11 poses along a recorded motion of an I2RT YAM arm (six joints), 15 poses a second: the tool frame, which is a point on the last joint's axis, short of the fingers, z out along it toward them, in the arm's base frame.
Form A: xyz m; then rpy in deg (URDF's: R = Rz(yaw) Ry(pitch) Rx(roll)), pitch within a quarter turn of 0, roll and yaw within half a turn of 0.
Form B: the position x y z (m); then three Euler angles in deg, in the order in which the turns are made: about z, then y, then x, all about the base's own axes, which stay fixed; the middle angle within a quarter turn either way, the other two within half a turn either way. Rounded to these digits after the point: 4 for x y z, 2 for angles.
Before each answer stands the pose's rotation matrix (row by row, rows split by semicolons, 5 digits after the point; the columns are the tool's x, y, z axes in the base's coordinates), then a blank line. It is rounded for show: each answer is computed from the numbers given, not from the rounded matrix.
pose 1, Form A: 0.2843, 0.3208, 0.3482, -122.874, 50.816, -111.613
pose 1, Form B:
-0.23272 -0.26485 0.93579; -0.58739 0.80516 0.08180; -0.77512 -0.53064 -0.34294

0.2843, 0.3208, 0.3482, 131.31, 69.36, -166.58
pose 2, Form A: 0.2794, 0.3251, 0.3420, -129.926, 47.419, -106.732
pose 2, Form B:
-0.19480 -0.45206 0.87046; -0.64798 0.72553 0.23178; -0.73632 -0.51889 -0.43426

0.2794, 0.3251, 0.3420, 113.31, 60.51, -151.91
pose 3, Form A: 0.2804, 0.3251, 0.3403, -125.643, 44.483, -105.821
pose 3, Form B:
-0.19451 -0.40541 0.89320; -0.68643 0.70673 0.17129; -0.70070 -0.57980 -0.41576

0.2804, 0.3251, 0.3403, 115.63, 63.28, -157.61
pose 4, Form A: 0.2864, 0.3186, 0.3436, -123.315, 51.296, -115.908
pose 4, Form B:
-0.27321 -0.20910 0.93895; -0.56245 0.82658 0.02042; -0.78039 -0.52254 -0.34344

0.2864, 0.3186, 0.3436, 142.57, 69.88, -176.60
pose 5, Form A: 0.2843, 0.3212, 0.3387, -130.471, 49.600, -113.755
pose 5, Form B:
-0.26108 -0.36070 0.89539; -0.59321 0.79171 0.14596; -0.76154 -0.49305 -0.42067

0.2843, 0.3212, 0.3387, 125.90, 63.56, -160.86
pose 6, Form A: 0.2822, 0.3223, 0.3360, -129.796, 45.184, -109.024
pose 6, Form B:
-0.22975 -0.42744 0.87436; -0.66634 0.72390 0.17879; -0.70937 -0.54154 -0.45113

0.2822, 0.3223, 0.3360, 118.26, 60.97, -158.38
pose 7, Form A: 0.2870, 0.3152, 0.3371, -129.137, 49.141, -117.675
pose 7, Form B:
-0.30385 -0.28650 0.90862; -0.57936 0.81267 0.06251; -0.75632 -0.50742 -0.41292

0.2870, 0.3152, 0.3371, 136.68, 65.32, -171.39
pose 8, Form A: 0.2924, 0.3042, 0.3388, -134.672, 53.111, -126.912
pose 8, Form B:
-0.36051 -0.22053 0.90631; -0.47995 0.87701 0.02249; -0.79980 -0.42688 -0.42202

0.2924, 0.3042, 0.3388, 148.55, 65.00, -176.95
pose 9, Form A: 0.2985, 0.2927, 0.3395, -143.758, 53.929, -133.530
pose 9, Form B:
-0.40552 -0.25563 0.87762; -0.42688 0.90194 0.06546; -0.80829 -0.34809 -0.47487

0.2985, 0.2927, 0.3395, 147.77, 61.36, -172.15
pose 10, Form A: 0.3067, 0.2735, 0.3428, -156.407, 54.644, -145.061
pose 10, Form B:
-0.47436 -0.25724 0.84191; -0.33140 0.93818 0.09994; -0.81557 -0.23160 -0.53029

0.3067, 0.2735, 0.3428, 151.53, 57.34, -169.33
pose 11, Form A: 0.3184, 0.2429, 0.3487, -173.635, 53.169, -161.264
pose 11, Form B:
-0.56769 -0.23520 0.78893; -0.19255 0.96967 0.15053; -0.80041 -0.06646 -0.59576

0.3184, 0.2429, 0.3487, 157.50, 52.09, -165.82
